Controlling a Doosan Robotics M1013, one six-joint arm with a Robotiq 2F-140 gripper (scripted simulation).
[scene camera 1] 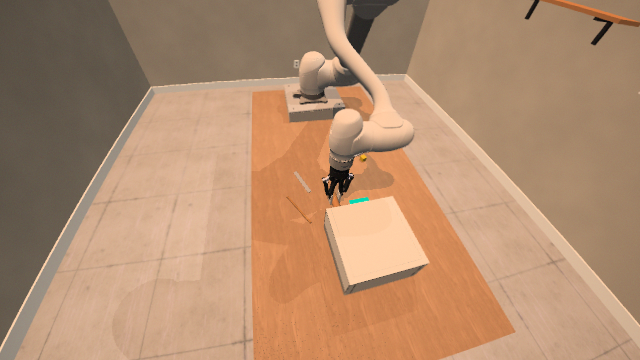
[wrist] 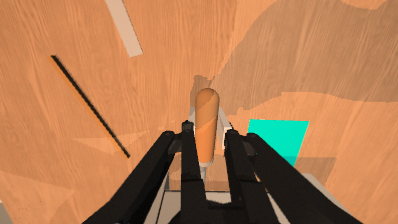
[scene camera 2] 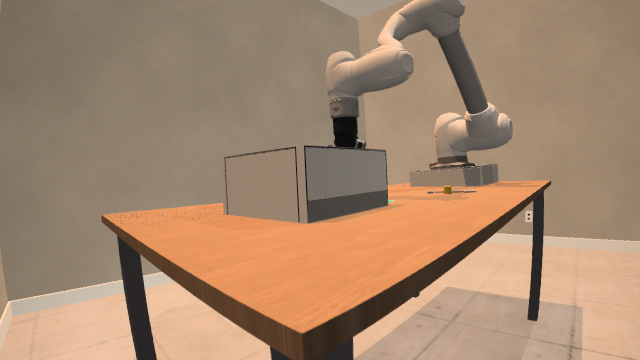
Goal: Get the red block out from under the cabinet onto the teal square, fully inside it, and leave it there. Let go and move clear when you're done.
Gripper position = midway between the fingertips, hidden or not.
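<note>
There is my gripper (wrist: 205, 115), and I can see a teal square (wrist: 285, 137) as well. A beige cabinet (scene camera 1: 374, 238) is also part of what I see.
</note>
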